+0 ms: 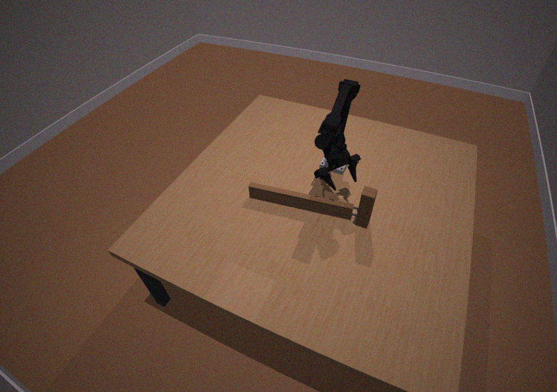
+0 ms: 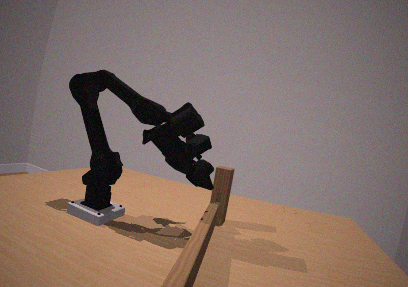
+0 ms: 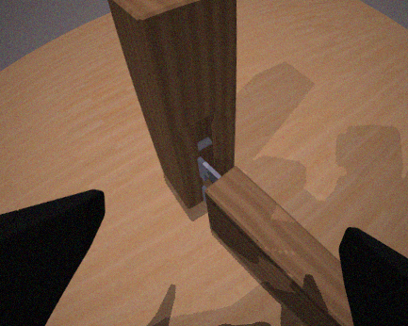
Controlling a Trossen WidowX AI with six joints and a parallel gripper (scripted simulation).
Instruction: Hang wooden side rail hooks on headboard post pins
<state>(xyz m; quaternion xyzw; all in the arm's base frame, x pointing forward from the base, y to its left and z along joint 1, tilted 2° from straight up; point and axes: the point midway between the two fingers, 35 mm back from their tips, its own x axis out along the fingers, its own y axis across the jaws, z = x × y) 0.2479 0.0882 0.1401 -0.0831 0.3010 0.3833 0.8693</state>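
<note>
The headboard post lies 40 mm ahead of my gripper tip, 90 mm to the left of it and 50 mm below it.
</note>
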